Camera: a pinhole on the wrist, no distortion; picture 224 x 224 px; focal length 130.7 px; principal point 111.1 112.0 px. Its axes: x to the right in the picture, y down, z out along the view. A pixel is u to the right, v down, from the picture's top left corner.
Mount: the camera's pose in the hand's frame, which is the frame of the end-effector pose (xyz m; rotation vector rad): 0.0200 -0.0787 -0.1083 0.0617 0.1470 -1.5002
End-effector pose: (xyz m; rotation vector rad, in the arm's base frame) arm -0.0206 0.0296 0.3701 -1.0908 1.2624 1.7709
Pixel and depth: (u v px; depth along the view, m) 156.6 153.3 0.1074
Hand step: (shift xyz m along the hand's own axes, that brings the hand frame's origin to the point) 0.0625 -0.1274 -0.0088
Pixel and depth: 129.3 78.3 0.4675
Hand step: -0.0683 -0.2132 0.3515
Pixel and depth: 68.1 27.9 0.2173
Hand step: -0.1110 -0.0466 0.1234
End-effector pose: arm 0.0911 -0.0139 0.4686 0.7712 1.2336 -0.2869
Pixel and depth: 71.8 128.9 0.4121
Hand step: 0.0896 -0.0067 0.3136
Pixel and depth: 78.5 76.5 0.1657
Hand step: -0.0177 -0.0629 0.0635
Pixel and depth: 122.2 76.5 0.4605
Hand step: -0.0749 -0.1869 0.3483
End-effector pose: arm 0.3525 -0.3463 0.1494 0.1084 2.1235 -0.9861
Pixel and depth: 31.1 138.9 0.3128
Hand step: 0.0904 0.0740 0.2239
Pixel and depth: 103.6 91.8 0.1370
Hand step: 0.0065 -0.0905 0.0294
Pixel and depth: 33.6 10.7 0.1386
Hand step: -0.0841 -0.0233 0.0454
